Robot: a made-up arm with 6 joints.
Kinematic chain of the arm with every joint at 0, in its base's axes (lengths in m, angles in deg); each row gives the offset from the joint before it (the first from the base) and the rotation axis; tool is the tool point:
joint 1: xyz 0 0 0.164 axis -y
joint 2: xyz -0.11 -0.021 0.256 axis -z
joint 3: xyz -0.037 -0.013 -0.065 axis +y
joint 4: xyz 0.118 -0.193 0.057 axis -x
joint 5: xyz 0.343 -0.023 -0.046 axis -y
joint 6: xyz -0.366 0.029 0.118 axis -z
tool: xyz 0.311 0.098 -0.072
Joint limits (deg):
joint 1: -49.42..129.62
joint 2: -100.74..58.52
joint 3: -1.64..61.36
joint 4: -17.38..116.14
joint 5: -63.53..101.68
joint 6: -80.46..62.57
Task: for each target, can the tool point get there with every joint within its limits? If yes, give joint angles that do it. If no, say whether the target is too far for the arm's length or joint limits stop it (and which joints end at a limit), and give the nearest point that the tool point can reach.
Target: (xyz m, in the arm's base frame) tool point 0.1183 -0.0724 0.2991
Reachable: yes | joints 72.95 -17.90 31.01 57.13 9.95 -9.88
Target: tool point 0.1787 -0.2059 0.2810
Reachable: yes | joints 33.85 3.76 33.89 10.43 2.89 10.83
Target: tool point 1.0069 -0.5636 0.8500
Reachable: no: joint limits stop it (at a limit: joint 3, joint 4, joint 5, joint 6) | nearest point 0.6051 -0.3654 0.5762 | short by 0.525 m
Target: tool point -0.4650 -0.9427 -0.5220
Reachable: no: joint limits stop it (at a limit: joint 2, joint 3, joint 4, joint 6) | nearest point -0.3157 -0.7860 -0.3018 | short by 0.309 m
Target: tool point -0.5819 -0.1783 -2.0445
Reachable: no: too far | nearest point -0.2018 -0.2611 -0.6020 | short by 1.494 m
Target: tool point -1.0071 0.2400 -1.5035
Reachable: no: too far | nearest point -0.3973 -0.1305 -0.4938 | short by 1.236 m
